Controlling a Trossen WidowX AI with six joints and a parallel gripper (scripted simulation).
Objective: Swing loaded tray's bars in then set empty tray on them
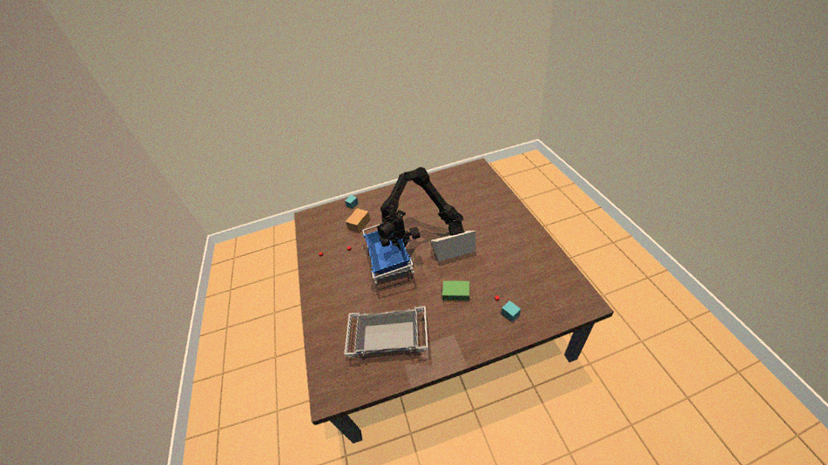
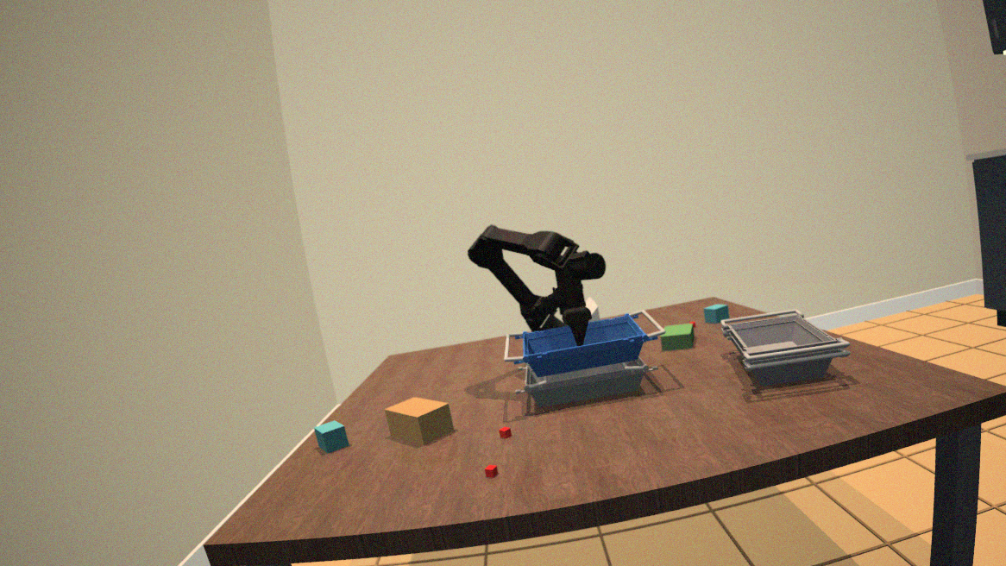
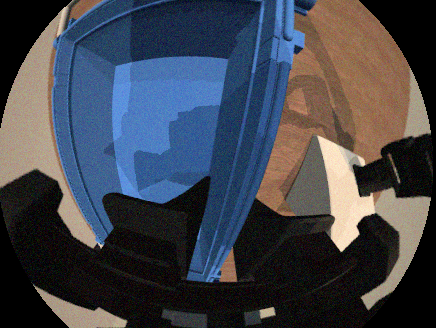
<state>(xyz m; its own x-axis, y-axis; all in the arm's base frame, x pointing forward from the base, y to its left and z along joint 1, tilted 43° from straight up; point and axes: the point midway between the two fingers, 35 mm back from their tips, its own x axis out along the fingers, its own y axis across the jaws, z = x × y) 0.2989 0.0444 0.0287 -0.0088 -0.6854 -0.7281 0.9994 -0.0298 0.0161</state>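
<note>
Right now my gripper tip is 70 mm short of the blue tray and 30 mm below it. The rest, counted from my gripper tip: orange block: 370 mm to the right, 180 mm ahead, 60 mm below; then green block: 290 mm to the left, 170 mm behind, 70 mm below.
</note>
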